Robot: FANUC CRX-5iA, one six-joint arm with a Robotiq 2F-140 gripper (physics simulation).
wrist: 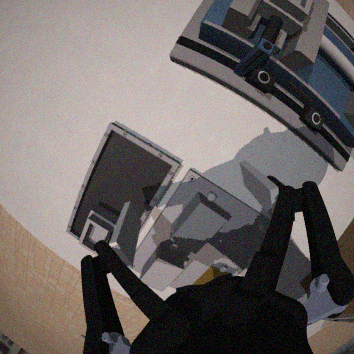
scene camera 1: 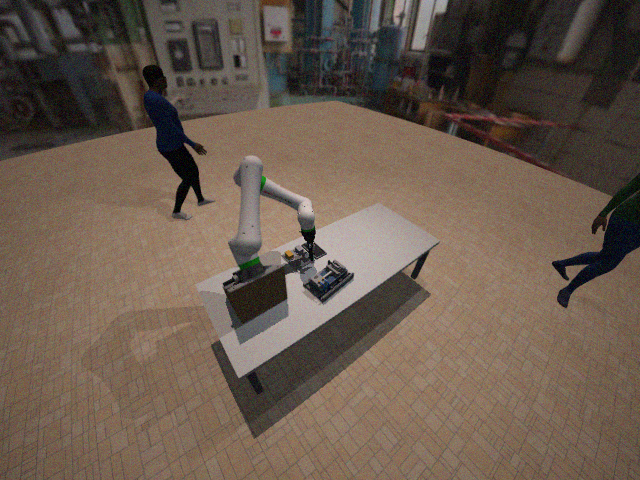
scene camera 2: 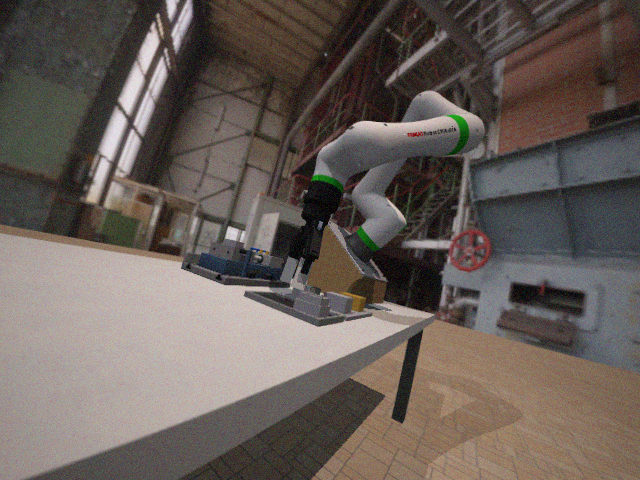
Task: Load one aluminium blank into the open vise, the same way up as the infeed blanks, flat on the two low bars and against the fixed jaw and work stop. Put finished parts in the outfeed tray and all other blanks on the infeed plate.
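Places are measured from the arm's base along level axes (x ahead, y left, z up), in metres.
Pixels of known places: gripper, between the fingertips: (wrist: 187,193) (scene camera 2: 290,284); arm's base, origin of its link: (scene camera 1: 254,274) (scene camera 2: 355,249).
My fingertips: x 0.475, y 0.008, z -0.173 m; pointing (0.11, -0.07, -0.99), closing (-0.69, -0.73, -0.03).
Observation:
Ahead of a thing's pixels: the offset from my fingertips to its top centre. Level surfaces: height alone.
My gripper (scene camera 1: 311,256) (scene camera 2: 295,276) (wrist: 187,193) is open and empty, low over the infeed plate (scene camera 2: 362,314) (wrist: 191,187). A grey blank {0.007 m up, 0.030 m back, 0.033 m left} (wrist: 201,220) lies on the plate, between and below the spread fingertips in the wrist view. Another grey blank {0.007 m up, 0.022 m back, 0.125 m left} (scene camera 2: 338,302) (wrist: 161,272) and a yellow block {0.007 m up, 0.112 m back, 0.132 m left} (scene camera 1: 288,254) (scene camera 2: 356,301) (wrist: 209,274) are partly hidden by the gripper in the wrist view. A grey pocketed part {0.005 m up, 0.084 m ahead, 0.114 m left} (scene camera 2: 310,303) (wrist: 97,231) sits in the dark outfeed tray (scene camera 2: 268,300) (wrist: 89,181). The blue vise {0.063 m up, 0.061 m back, 0.226 m right} (scene camera 1: 329,276) (scene camera 2: 217,264) (wrist: 320,80) is cut off in the wrist view; what lies between its jaws is unclear.
The vise stands on a raised grey base beside the plate and tray, all on the white table {0.037 m down} (scene camera 1: 385,232) (scene camera 2: 129,320). A brown box-shaped pedestal (scene camera 1: 258,294) (scene camera 2: 330,263) carries the arm. Two people (scene camera 1: 168,124) (scene camera 1: 615,232) are on the floor away from the table.

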